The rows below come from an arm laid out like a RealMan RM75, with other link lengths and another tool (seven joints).
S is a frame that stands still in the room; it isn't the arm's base.
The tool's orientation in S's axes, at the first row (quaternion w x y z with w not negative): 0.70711 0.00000 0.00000 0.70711
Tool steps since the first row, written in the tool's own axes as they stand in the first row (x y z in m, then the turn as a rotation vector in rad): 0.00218 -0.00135 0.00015 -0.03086 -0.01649 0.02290; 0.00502 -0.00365 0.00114 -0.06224 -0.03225 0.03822; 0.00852 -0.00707 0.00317 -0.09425 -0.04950 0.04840; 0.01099 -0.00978 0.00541 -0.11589 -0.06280 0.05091; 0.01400 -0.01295 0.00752 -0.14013 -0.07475 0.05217; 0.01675 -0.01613 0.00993 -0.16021 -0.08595 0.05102; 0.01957 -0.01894 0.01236 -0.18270 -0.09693 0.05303
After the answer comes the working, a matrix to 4 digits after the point.
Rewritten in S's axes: 0.00135 0.00218 0.00015 0.01649 -0.03086 0.02290; 0.00365 0.00502 0.00114 0.03225 -0.06224 0.03822; 0.00707 0.00852 0.00317 0.04950 -0.09425 0.04840; 0.00978 0.01099 0.00541 0.06280 -0.11589 0.05091; 0.01295 0.01400 0.00752 0.07475 -0.14013 0.05217; 0.01613 0.01675 0.00993 0.08595 -0.16021 0.05102; 0.01894 0.01957 0.01236 0.09693 -0.18270 0.05303
The tool's axes in the first row as the columns of a matrix, in S's axes (rounded; the answer above uses it unrounded):
0.0000 -1.0000 0.0000
1.0000 0.0000 0.0000
0.0000 0.0000 1.0000

